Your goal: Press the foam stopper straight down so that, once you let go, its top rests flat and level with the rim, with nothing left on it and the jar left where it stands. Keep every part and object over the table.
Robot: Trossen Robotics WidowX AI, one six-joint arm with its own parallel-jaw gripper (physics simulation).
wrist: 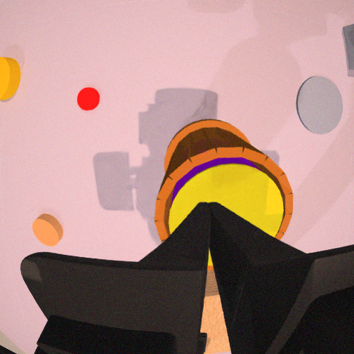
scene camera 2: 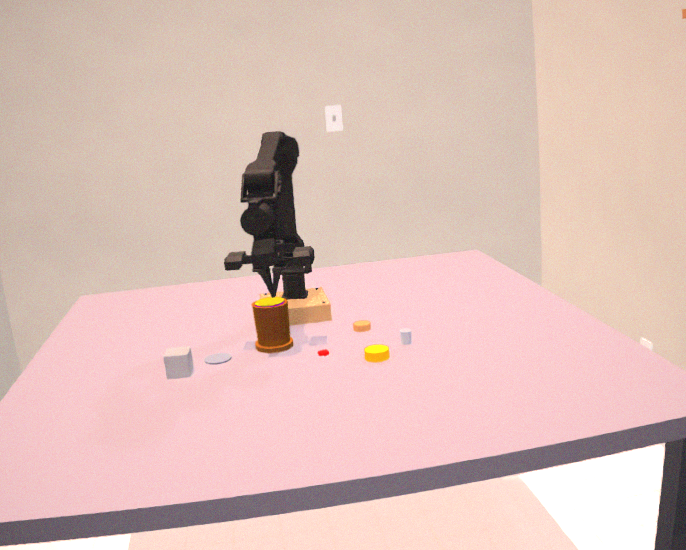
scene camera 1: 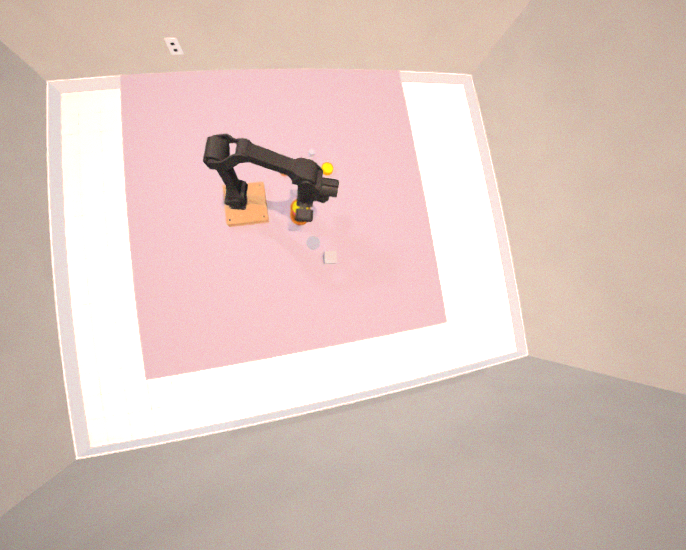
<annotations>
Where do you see a flat grey disc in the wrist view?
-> At 317, 101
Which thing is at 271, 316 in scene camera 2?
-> A brown jar.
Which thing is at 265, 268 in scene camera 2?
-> My gripper.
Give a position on a brown jar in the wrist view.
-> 209, 160
</annotations>
